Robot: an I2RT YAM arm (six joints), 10 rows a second.
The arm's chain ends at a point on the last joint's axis. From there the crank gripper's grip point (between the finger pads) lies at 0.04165 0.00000 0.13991 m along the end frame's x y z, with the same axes.
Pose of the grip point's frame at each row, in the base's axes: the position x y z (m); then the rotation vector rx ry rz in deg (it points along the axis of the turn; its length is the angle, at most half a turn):
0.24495 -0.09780 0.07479 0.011 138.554 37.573
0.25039 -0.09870 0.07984 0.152 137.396 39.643
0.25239 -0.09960 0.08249 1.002 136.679 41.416
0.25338 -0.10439 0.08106 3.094 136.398 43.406
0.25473 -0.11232 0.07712 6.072 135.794 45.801
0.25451 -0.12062 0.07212 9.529 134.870 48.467
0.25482 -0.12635 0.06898 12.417 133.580 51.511
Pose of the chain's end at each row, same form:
0.19824 -0.16805 0.19392 0.011 138.554 37.573
0.20268 -0.17266 0.19630 0.152 137.396 39.643
0.20414 -0.17657 0.19676 1.002 136.679 41.416
0.20514 -0.18445 0.19319 3.094 136.398 43.406
0.20574 -0.19599 0.18625 6.072 135.794 45.801
0.20416 -0.20816 0.17753 9.529 134.870 48.467
0.20302 -0.21826 0.16987 12.417 133.580 51.511

